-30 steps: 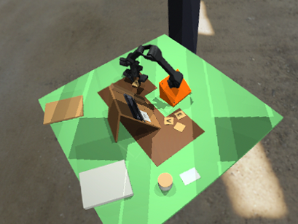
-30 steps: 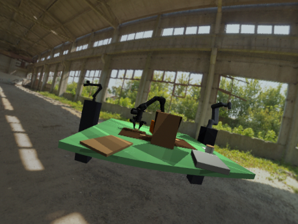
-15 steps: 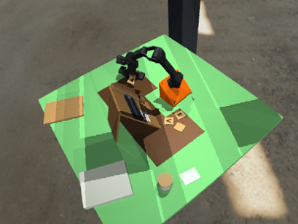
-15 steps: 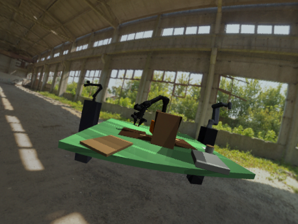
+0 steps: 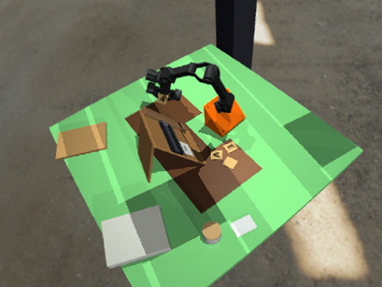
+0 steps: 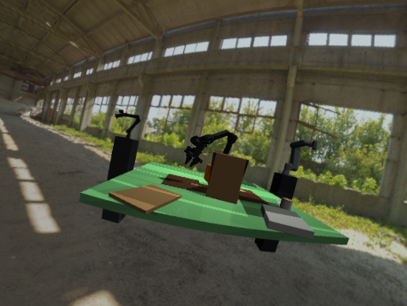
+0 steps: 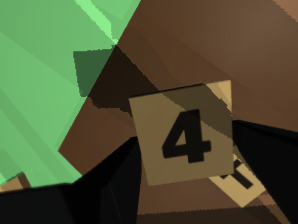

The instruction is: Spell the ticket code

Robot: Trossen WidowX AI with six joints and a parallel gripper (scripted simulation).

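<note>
The white ticket lies 80 mm ahead of my gripper tip, 350 mm to the left of it and 20 mm below it. Also, from my gripper tip: brown mat (20 mm behind, 250 mm to the left, 130 mm below); white slab (490 mm ahead, 560 mm to the left, 110 mm below); tan flat panel (500 mm ahead, 130 mm to the right, 120 mm below).
</note>
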